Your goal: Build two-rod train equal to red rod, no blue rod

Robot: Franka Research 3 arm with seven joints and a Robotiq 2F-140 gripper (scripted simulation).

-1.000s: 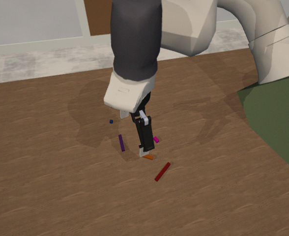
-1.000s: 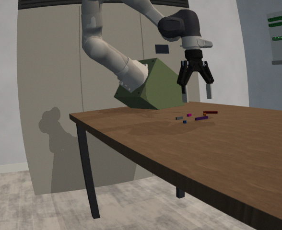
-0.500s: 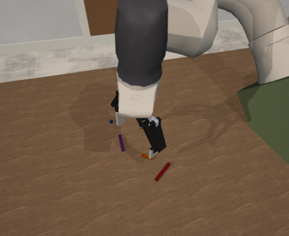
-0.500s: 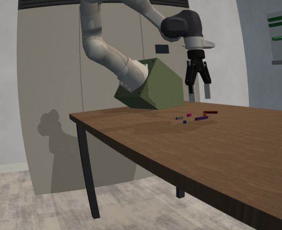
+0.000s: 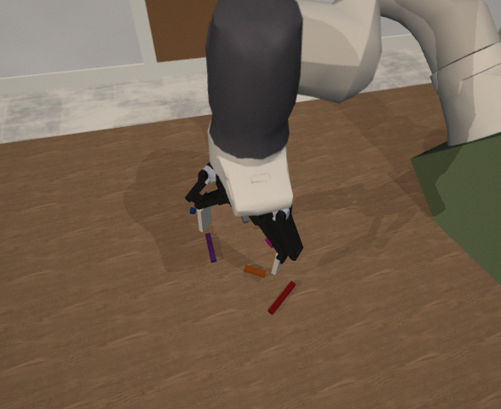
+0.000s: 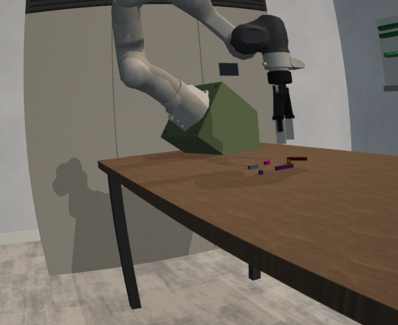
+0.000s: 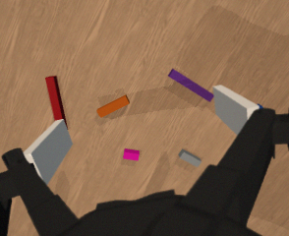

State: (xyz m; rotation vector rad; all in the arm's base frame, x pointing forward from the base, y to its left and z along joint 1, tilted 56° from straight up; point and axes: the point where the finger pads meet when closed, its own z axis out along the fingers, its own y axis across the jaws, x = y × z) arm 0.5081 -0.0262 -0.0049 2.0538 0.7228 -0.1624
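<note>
The grey rod is 90 mm to the right of my hand, 70 mm below it and 50 mm behind it. From my hand the other things lie so: orange rod 70 mm below, 30 mm to the left, 20 mm behind; purple rod 70 mm below, 50 mm to the right, 40 mm ahead; magenta rod 70 mm below, 70 mm behind, 20 mm to the right.
</note>
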